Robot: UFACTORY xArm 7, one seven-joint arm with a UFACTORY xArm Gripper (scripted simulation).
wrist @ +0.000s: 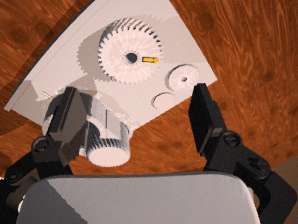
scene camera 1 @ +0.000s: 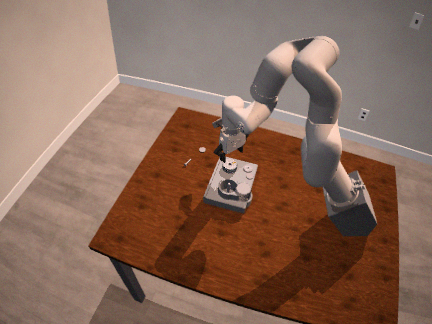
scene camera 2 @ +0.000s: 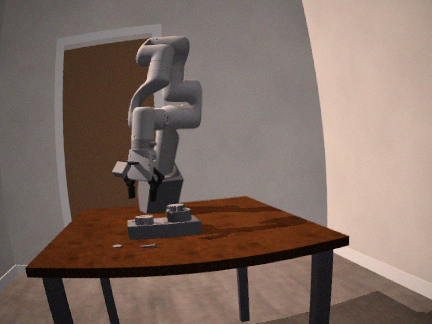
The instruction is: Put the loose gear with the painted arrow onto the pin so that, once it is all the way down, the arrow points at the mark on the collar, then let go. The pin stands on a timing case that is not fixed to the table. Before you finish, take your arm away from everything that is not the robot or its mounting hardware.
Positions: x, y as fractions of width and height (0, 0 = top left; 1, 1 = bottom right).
Labels:
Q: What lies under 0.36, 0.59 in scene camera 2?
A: My gripper.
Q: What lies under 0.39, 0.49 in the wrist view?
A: A timing case.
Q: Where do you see a timing case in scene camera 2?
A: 0.41, 0.66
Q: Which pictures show the timing case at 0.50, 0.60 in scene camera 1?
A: The wrist view, scene camera 1 and scene camera 2: all of them.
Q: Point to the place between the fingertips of my gripper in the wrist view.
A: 0.46, 0.44

